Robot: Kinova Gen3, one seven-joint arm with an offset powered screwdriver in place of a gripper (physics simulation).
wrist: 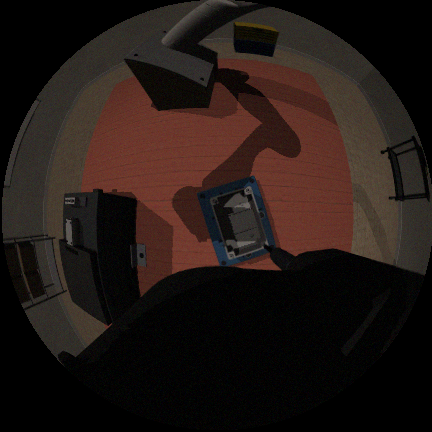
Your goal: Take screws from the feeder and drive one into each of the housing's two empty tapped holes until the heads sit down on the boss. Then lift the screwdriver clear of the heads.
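The housing [263,226] is an open light-grey box with bosses at its corners, held on a blue plate [210,231] near the middle of the wrist view. My screwdriver [267,246] reaches in from the lower right, its dark tip at the housing's lower-right corner. The tip hides that corner's hole, and whether a screw is on the bit or in the hole cannot be told. The upper-left, upper-right and lower-left corners show, but are too small to tell which hold screws. The feeder [117,240] is a black box at the left with a small grey plate [142,255] on its side.
The red table top [310,200] lies under everything. The arm's grey base block [172,70] stands at the upper left. A yellow and blue box [255,40] is beyond the table at the top. Dark racks stand at the far left and right. The black tool body [240,320] covers the lower view.
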